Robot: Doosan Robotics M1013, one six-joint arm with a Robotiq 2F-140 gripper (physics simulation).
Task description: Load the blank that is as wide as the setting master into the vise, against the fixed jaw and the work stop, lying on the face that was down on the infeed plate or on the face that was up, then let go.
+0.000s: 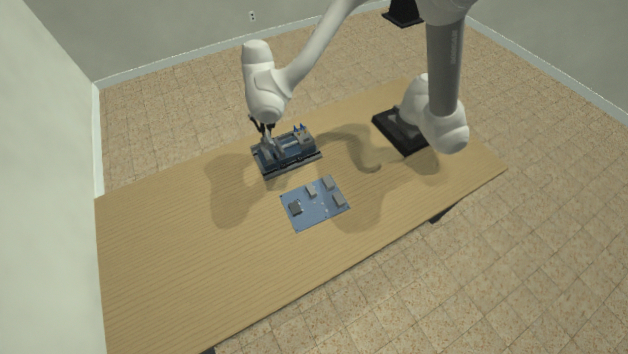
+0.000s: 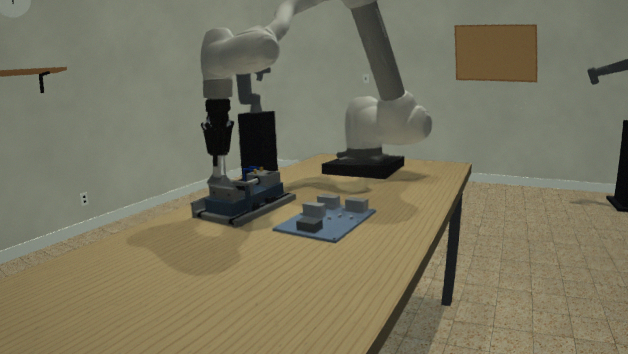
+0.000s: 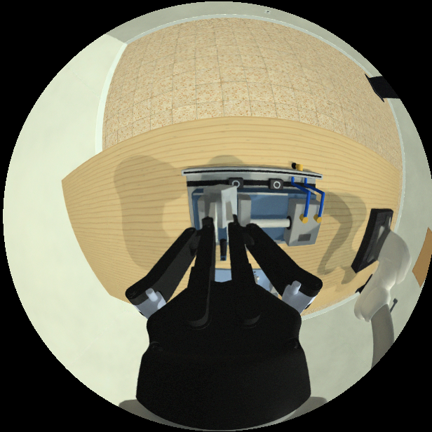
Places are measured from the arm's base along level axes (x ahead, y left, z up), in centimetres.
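Where they show: gripper, between the fingertips: (image 1: pixel 267 139) (image 2: pixel 219 176); arm's base, origin of its link: (image 1: pixel 410 123) (image 2: pixel 364 159).
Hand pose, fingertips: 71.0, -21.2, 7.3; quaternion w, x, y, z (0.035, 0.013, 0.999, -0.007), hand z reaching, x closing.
Each offset is from my fingertips to the centre of the thing, as dx, dy, dz. "spot": to the spot under its first point. Level surfaces: height alone.
The vise @[-6.8, +4.0, -6.7] (image 1: pixel 292 165) (image 2: pixel 265 208) (image 3: pixel 250 173) stands near the table's far edge, with a blue body and grey jaws. A light grey block @[+0.1, -0.2, -2.0] (image 1: pixel 270 145) (image 2: pixel 218 180) (image 3: pixel 226 197) stands up between its jaws; I cannot tell its exact seating. My gripper (image 1: pixel 266 132) (image 2: pixel 219 169) (image 3: pixel 220 210) points down with its fingers close together, shut on this block's top; the contact is partly hidden. On the blue infeed plate @[-5.2, +33.1, -11.2] (image 1: pixel 311 220) (image 2: pixel 332 232) lie one dark block @[+3.8, +32.3, -9.6] (image 1: pixel 295 208) (image 2: pixel 309 225) and three lighter grey blanks @[-6.2, +28.7, -9.0] (image 1: pixel 311 190) @[-14.2, +38.5, -9.0] (image 2: pixel 356 204).
The grey screw housing @[spot: -15.5, +8.7, -1.7] (image 1: pixel 306 141) (image 3: pixel 304 227) with blue and yellow fittings is at the vise end towards the robot base. The black base (image 1: pixel 400 131) (image 2: pixel 362 166) stands on the wooden table @[dz -11.6] (image 1: pixel 200 260) (image 2: pixel 200 305). Small pale pins stick up from the infeed plate between the blanks.
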